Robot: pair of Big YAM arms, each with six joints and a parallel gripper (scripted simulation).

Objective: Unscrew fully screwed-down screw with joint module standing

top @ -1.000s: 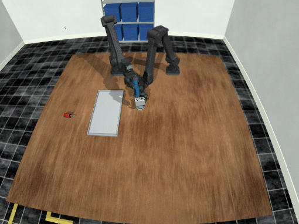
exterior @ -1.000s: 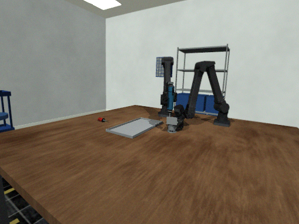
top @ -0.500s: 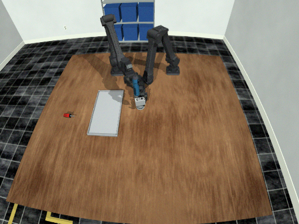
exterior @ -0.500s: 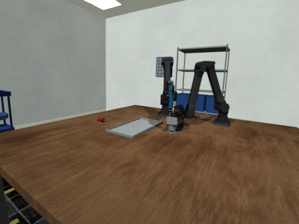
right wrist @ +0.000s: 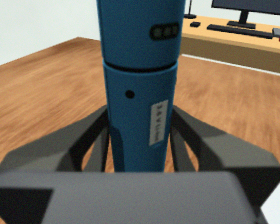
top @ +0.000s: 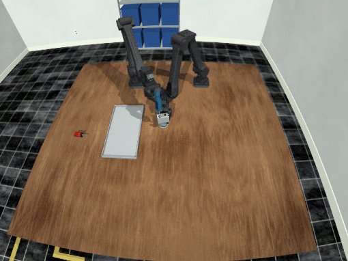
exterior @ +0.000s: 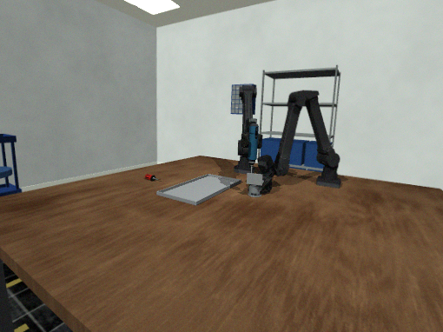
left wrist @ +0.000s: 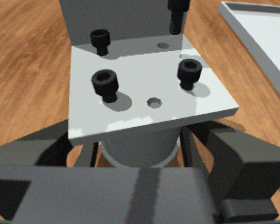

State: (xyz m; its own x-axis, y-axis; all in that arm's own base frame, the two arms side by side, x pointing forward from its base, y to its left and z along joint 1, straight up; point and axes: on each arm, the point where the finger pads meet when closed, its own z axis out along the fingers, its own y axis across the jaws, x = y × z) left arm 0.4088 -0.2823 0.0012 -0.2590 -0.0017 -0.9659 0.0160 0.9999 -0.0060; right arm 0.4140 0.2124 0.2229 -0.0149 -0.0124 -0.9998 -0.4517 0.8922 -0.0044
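The grey bracket lies 50 mm above my left hand. Round my left hand: screw: 20 mm behind, 10 mm to the left, 50 mm above; flat grey tray: 50 mm ahead, 260 mm to the right, 20 mm below; small red-handled tool: 90 mm ahead, 560 mm to the right, 10 mm below.
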